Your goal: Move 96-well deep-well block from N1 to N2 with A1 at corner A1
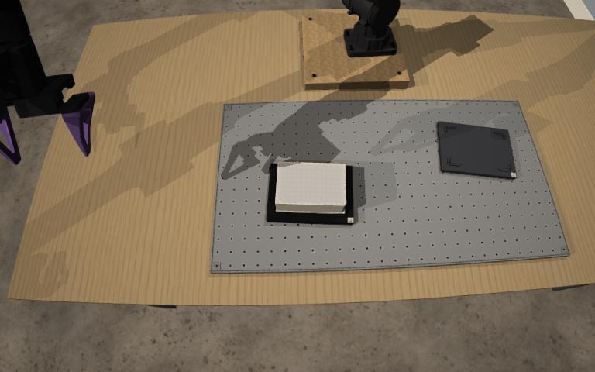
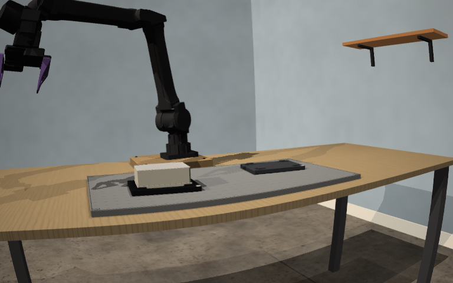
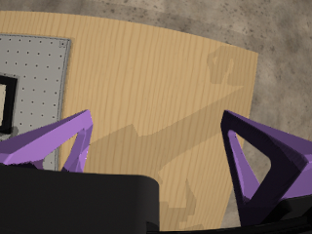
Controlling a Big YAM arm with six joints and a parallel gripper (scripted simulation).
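Right now my hand is 2 cm past the cream 96-well deep-well block, 35 cm to the right of it and 22 cm above it. From my hand the other things lie so: black nest N1: 2 cm behind, 35 cm to the left, 25 cm below; then black plate nest N2: 8 cm behind, 71 cm to the left, 25 cm below.
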